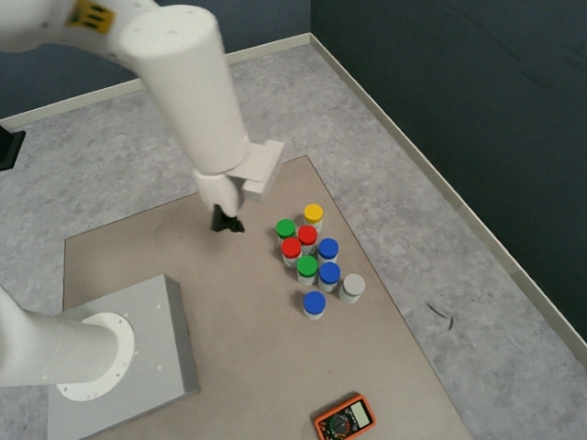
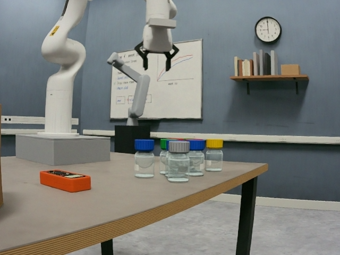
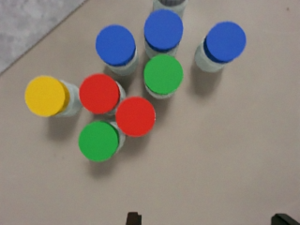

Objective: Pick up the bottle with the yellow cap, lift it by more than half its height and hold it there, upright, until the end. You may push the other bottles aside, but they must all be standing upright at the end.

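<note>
My gripper is now 17 cm short of the yellow-capped bottle, 10 cm to the right of it and 30 cm above it. The rest, counted from my hand: grey-capped bottle (21 cm ahead, 14 cm to the right, 30 cm below); then orange multimeter (9 cm ahead, 42 cm to the right, 33 cm below).
</note>
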